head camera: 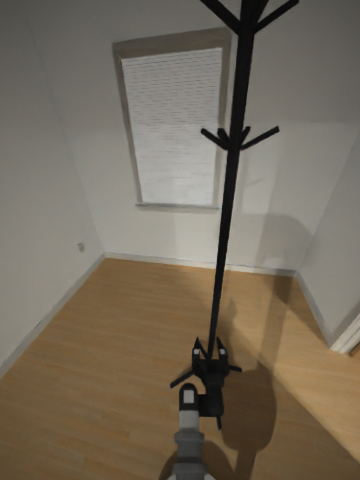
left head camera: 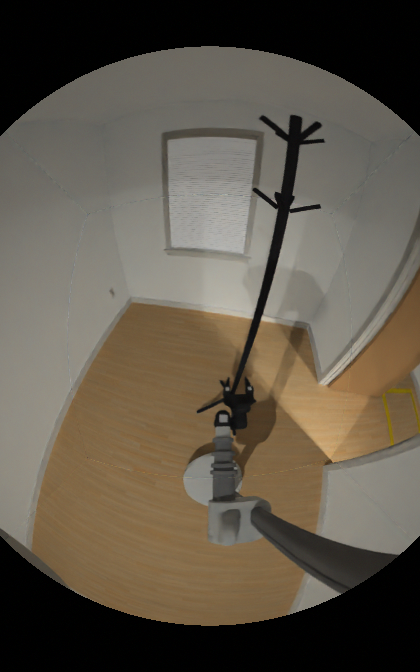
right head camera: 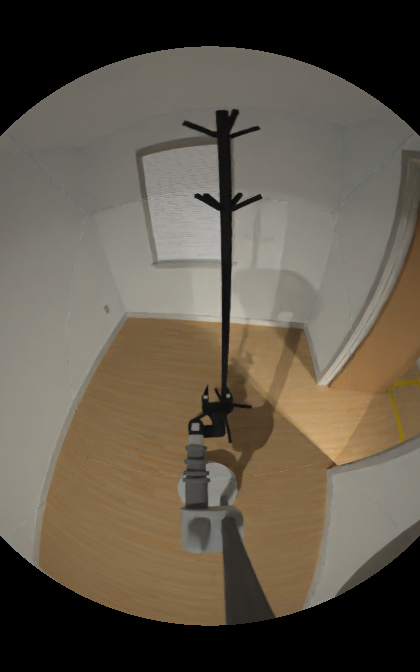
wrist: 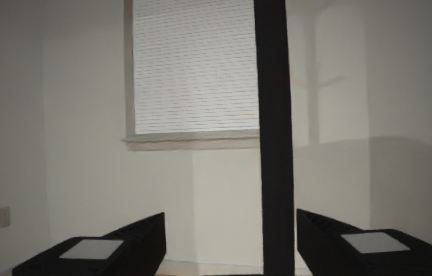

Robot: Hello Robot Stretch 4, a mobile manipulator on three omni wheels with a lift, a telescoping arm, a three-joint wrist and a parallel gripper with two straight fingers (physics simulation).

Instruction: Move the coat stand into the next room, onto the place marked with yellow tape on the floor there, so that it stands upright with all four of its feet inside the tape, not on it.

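Observation:
The black coat stand point(head camera: 229, 200) point(left head camera: 272, 260) point(right head camera: 226, 260) point(wrist: 276, 150) stands upright on the wood floor, its pegs high up. Its feet show partly around the gripper, which hides the rest of the base. My gripper point(head camera: 208, 341) point(left head camera: 237, 382) point(right head camera: 217, 389) point(wrist: 230, 231) is open and low. The pole passes between the two spread fingers, close to the right finger in the wrist view, with a wider gap to the left finger. Part of the yellow tape outline point(left head camera: 388, 419) point(right head camera: 396, 415) shows on the floor beyond the doorway at the right.
A white door frame point(head camera: 346, 332) point(left head camera: 352, 350) and an orange-brown surface point(left head camera: 387, 345) point(right head camera: 385, 345) border the opening at the right. A near wall piece point(left head camera: 370, 480) point(right head camera: 372, 485) stands on its other side. A window point(head camera: 175, 125) is in the far wall.

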